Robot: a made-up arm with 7 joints. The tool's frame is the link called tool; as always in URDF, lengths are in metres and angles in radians. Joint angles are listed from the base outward.
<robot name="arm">
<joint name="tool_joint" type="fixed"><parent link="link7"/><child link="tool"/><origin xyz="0 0 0" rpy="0 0 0"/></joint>
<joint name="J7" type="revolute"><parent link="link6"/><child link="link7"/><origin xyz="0 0 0" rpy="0 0 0"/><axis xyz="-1 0 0"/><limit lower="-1.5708" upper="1.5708"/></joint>
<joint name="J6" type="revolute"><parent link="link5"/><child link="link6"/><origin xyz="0 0 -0.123" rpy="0 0 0"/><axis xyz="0 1 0"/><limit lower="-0.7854" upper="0.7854"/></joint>
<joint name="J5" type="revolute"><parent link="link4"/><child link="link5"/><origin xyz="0 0 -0.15" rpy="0 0 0"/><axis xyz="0 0 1"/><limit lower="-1.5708" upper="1.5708"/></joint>
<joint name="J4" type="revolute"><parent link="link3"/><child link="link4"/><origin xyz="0 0 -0.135" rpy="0 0 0"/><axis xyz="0 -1 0"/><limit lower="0" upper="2.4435"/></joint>
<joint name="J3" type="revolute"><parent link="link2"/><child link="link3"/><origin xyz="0 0 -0.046" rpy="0 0 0"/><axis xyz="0 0 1"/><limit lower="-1.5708" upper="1.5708"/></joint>
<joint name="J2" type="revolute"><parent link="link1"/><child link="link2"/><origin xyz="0 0.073 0" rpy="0 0 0"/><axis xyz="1 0 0"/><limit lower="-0.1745" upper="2"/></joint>
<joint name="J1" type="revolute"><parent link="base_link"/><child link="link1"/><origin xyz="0 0.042 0" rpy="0 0 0"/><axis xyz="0 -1 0"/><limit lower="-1.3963" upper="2"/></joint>
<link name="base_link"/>
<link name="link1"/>
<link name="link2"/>
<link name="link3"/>
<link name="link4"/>
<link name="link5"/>
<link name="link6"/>
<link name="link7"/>
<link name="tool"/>
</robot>
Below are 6 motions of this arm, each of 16 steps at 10 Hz.
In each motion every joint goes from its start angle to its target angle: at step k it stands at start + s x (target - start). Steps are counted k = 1, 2, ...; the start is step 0. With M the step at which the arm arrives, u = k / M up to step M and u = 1 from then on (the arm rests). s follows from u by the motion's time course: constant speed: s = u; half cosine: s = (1 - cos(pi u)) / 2; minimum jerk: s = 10 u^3 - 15 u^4 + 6 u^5.
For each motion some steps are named. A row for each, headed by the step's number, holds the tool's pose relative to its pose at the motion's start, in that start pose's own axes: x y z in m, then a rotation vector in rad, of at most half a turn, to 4 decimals.
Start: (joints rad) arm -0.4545 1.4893 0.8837 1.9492 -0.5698 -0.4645 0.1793
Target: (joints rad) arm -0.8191 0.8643 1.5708 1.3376 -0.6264 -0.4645 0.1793
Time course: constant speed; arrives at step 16
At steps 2, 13, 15, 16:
2: -0.0222 -0.0180 0.0238 -0.0208 0.1398 0.0581
13: -0.0535 -0.1182 0.2358 -0.2707 0.9367 0.3474
15: -0.0392 -0.1268 0.2833 -0.3338 1.0855 0.3856
16: -0.0297 -0.1290 0.3072 -0.3665 1.1603 0.4021

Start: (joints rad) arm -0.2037 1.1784 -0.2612 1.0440 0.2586 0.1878 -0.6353
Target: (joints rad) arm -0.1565 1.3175 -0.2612 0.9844 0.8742 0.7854 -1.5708
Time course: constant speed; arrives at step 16
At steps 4, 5, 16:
4: -0.0021 0.0122 -0.0083 0.2304 0.2078 -0.0110
5: -0.0026 0.0153 -0.0103 0.2846 0.2590 -0.0206
16: -0.0075 0.0516 -0.0306 0.7618 0.7618 -0.2950

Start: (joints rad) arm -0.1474 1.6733 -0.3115 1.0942 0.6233 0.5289 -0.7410
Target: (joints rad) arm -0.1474 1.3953 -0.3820 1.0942 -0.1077 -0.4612 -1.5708
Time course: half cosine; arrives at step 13
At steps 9, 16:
9: -0.0125 -0.0674 0.0436 0.5025 -0.7767 0.4771
16: -0.0144 -0.0842 0.0584 0.5428 -0.9292 0.7059

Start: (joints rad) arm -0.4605 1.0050 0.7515 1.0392 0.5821 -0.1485 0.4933
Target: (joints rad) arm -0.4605 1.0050 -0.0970 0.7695 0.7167 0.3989 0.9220
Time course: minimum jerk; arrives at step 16
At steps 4, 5, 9, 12, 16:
4: -0.0176 -0.0127 -0.0028 -0.0947 0.1185 0.0375
5: -0.0306 -0.0219 -0.0036 -0.1625 0.2067 0.0656
9: -0.1017 -0.0686 0.0123 -0.5026 0.7194 0.2348
12: -0.1417 -0.0903 0.0379 -0.6652 1.0582 0.3522
16: -0.1549 -0.0961 0.0497 -0.7108 1.1846 0.3969

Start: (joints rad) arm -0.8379 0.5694 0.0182 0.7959 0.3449 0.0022 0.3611
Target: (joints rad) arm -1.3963 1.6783 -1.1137 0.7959 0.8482 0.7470 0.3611
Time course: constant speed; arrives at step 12
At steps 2, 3, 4, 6, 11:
2: -0.0213 0.0266 0.0230 0.0006 0.2855 -0.1236
3: -0.0318 0.0407 0.0370 0.0115 0.4375 -0.1814
4: -0.0417 0.0556 0.0529 0.0306 0.5944 -0.2366
6: -0.0570 0.0880 0.0906 0.0959 0.9187 -0.3391
11: -0.0406 0.1769 0.2123 0.4565 1.7345 -0.5492

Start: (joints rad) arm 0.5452 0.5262 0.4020 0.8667 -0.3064 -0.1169 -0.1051
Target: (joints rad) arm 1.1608 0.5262 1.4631 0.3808 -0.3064 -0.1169 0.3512
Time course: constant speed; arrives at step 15
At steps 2, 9, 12, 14, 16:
2: -0.0035 0.0256 -0.0094 0.0635 0.0453 0.1300
9: -0.0243 0.0654 -0.0213 0.1734 0.1161 0.7074
12: -0.0262 0.0581 -0.0262 0.1686 0.0888 0.9950
14: -0.0212 0.0476 -0.0315 0.1498 0.0476 1.1937
16: -0.0164 0.0412 -0.0348 0.1362 0.0196 1.2942

